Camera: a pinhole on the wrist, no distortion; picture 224 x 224 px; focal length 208.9 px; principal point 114.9 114.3 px. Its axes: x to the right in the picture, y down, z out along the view. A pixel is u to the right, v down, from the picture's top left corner.
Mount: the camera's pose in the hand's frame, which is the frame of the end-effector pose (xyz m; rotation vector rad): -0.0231 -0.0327 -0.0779 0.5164 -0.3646 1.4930
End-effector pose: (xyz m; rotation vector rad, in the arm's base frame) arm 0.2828 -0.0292 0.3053 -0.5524 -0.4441 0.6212
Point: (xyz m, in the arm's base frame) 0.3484 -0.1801 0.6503
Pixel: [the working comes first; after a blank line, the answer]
In the camera's frame: -0.1191 -0.0248 0.3817

50 101
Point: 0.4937 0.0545 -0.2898
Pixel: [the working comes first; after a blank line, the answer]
In the camera's frame: 0.0622 -0.1442 -0.5737

behind the camera
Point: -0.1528 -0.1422 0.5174
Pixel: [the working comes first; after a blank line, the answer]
In the camera's frame: 0.2239 0.3630 0.3345

outside the picture
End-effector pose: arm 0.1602 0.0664 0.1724 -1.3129 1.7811 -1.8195
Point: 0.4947 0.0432 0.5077
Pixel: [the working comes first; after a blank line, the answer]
In the camera's frame: -0.1815 0.0368 0.4483

30 131
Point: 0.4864 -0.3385 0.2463
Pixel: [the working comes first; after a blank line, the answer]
In the camera's frame: 0.2480 -0.1121 0.5345

212 71
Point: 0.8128 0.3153 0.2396
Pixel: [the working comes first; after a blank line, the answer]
In the camera's frame: -0.0993 0.5268 0.4621

outside the picture
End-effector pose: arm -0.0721 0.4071 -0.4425 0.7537 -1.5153 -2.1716
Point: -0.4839 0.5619 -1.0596
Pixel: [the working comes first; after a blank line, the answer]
In the camera's frame: -0.3391 -0.3531 0.5906

outside the picture
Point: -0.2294 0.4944 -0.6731
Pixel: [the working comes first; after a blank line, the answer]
In the camera's frame: -0.0793 -0.1244 0.2761

55 20
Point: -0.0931 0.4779 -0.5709
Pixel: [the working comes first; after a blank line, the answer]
In the camera's frame: -0.0360 -0.0138 0.1529

66 95
